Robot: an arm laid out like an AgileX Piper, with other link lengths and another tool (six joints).
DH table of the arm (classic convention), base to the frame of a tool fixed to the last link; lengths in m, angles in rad. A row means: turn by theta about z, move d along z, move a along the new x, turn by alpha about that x. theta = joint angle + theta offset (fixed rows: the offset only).
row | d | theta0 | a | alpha
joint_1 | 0.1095 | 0 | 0 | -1.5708
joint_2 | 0 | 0.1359 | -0.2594 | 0
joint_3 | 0 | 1.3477 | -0.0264 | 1.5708
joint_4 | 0.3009 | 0 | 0 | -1.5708
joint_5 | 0 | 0 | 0 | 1.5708
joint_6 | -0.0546 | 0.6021 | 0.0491 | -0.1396
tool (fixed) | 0.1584 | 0 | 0 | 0
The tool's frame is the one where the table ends.
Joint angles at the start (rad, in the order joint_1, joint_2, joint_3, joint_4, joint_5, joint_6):
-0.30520, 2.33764, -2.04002, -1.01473, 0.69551, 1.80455
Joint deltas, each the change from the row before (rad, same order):
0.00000, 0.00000, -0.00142, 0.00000, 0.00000, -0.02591
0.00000, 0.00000, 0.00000, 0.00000, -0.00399, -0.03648
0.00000, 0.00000, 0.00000, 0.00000, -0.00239, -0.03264
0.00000, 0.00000, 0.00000, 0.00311, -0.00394, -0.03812
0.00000, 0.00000, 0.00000, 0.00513, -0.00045, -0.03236
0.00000, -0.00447, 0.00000, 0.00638, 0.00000, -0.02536
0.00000, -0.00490, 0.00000, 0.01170, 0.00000, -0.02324
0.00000, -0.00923, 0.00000, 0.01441, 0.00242, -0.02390
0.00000, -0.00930, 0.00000, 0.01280, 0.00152, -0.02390
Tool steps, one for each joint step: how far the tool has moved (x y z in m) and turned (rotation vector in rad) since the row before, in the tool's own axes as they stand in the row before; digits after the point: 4 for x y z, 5 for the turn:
0.0004, -0.0007, -0.0003, -0.00119, 0.00342, -0.02490
0.0011, -0.0015, -0.0004, -0.00280, 0.00789, -0.03573
0.0009, -0.0014, -0.0003, -0.00174, 0.00617, -0.03209
0.0012, -0.0016, -0.0005, -0.00165, 0.00901, -0.03480
0.0009, -0.0016, -0.0003, 0.00171, 0.00672, -0.02772
-0.0006, 0.0007, -0.0015, -0.00122, 0.00484, -0.01753
-0.0006, 0.0010, -0.0018, 0.00034, 0.00654, -0.01077
-0.0020, 0.0026, -0.0030, -0.00040, 0.00523, -0.00723
-0.0021, 0.0027, -0.0031, -0.00191, 0.00515, -0.00851

